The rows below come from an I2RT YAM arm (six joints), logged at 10 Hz.
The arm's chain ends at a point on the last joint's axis. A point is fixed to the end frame.
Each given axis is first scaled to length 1.
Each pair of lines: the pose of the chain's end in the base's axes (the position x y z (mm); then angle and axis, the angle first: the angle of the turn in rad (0 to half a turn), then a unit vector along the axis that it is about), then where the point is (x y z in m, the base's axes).
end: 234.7, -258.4, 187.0, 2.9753, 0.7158, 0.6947, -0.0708
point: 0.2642 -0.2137 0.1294
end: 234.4, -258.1, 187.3, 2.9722, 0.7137, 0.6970, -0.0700
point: 0.2637 -0.2133 0.1297
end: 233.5, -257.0, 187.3, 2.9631, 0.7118, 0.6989, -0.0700
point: 0.2629 -0.2124 0.1296
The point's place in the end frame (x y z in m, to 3 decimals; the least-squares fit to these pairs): 0.057 0.027 0.047
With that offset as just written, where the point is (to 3 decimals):
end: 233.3, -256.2, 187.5, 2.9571, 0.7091, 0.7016, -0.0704
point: 0.262 -0.212 0.130
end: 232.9, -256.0, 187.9, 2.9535, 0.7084, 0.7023, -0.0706
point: 0.262 -0.212 0.130
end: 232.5, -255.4, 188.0, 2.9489, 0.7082, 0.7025, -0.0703
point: 0.262 -0.211 0.130
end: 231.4, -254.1, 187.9, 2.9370, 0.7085, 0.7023, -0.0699
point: 0.261 -0.210 0.130
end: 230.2, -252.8, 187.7, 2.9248, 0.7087, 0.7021, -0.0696
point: 0.261 -0.209 0.130
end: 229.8, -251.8, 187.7, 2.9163, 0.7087, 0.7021, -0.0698
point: 0.260 -0.209 0.129
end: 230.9, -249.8, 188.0, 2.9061, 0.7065, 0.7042, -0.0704
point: 0.262 -0.207 0.130
